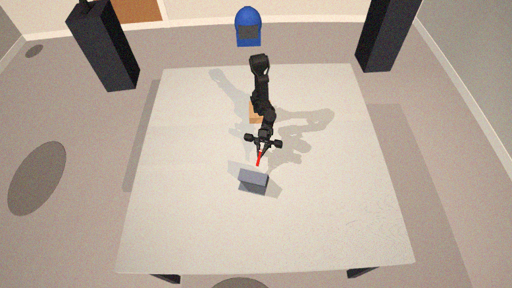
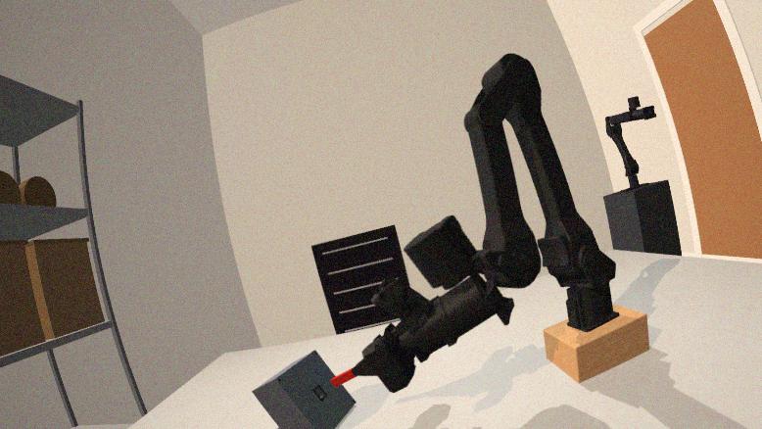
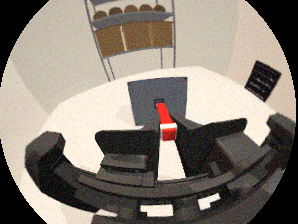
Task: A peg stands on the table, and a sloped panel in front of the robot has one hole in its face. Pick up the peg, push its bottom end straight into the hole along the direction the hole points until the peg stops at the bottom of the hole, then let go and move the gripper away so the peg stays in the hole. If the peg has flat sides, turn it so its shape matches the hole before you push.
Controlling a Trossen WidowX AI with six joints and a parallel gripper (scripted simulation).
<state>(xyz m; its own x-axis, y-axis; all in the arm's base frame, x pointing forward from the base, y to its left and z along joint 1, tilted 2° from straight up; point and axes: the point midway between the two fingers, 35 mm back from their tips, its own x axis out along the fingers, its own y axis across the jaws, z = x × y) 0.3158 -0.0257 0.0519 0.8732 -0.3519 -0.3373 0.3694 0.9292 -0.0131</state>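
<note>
My gripper tip is 90 mm short of the grey sloped panel, 40 mm above it and 30 mm to the left of it. The rest, counted from my gripper tip: red peg: 10 mm to the left, 10 mm behind.
</note>
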